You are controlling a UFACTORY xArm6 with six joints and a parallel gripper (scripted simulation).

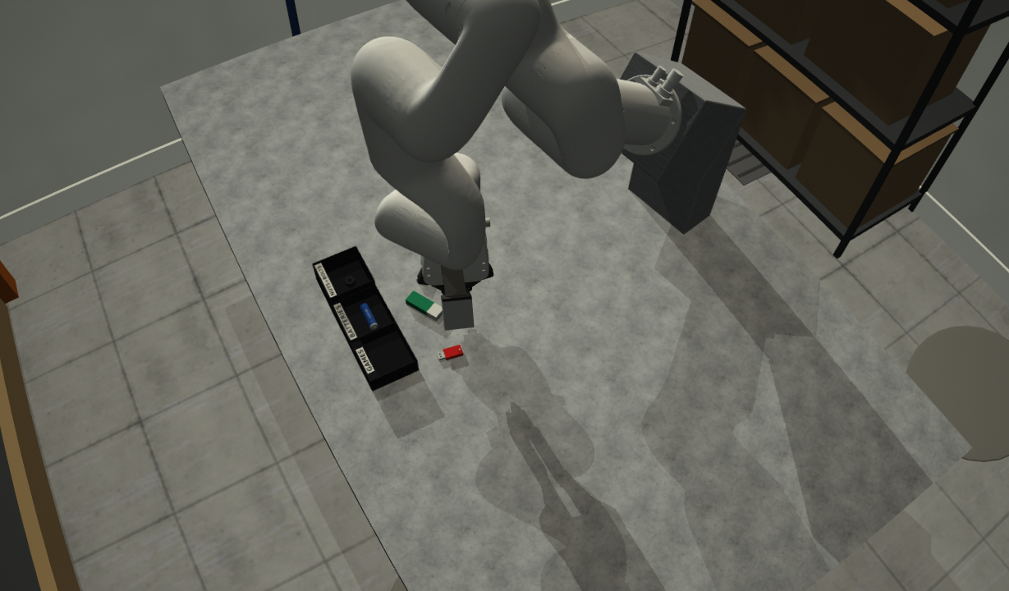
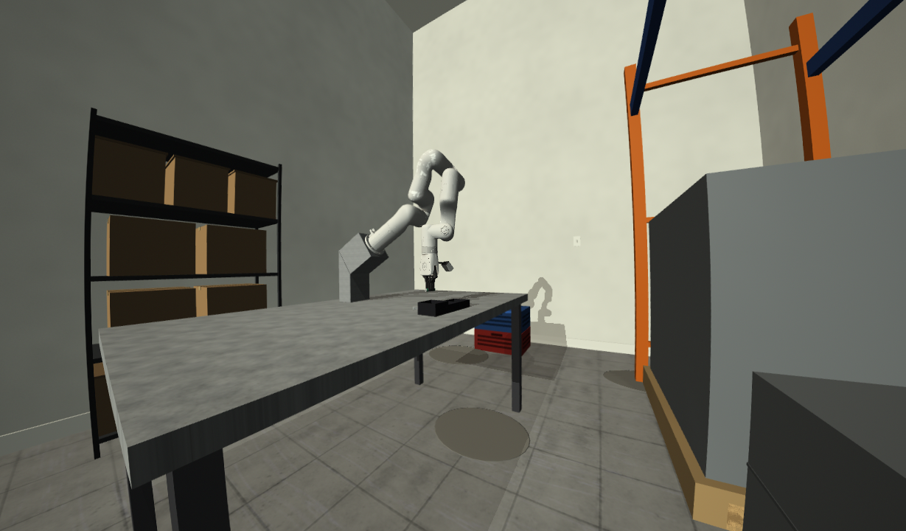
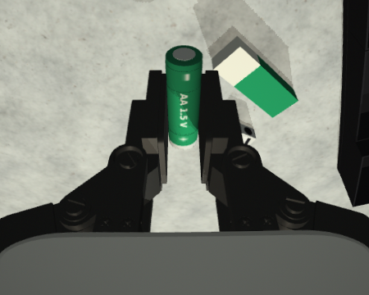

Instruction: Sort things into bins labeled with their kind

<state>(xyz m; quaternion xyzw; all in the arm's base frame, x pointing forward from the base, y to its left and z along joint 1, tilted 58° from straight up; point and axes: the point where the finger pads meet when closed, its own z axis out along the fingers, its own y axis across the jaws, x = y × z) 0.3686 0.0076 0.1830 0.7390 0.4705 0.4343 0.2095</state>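
Now: hand 14 cm short of the black three-compartment bin, 7 cm to the left of it and 7 cm above it. From my hand the other things lie so: white cartridge: 3 cm ahead, 5 cm to the right, 8 cm below; then red USB stick: 4 cm ahead, 5 cm to the left, 9 cm below; then green battery: 2 cm below.
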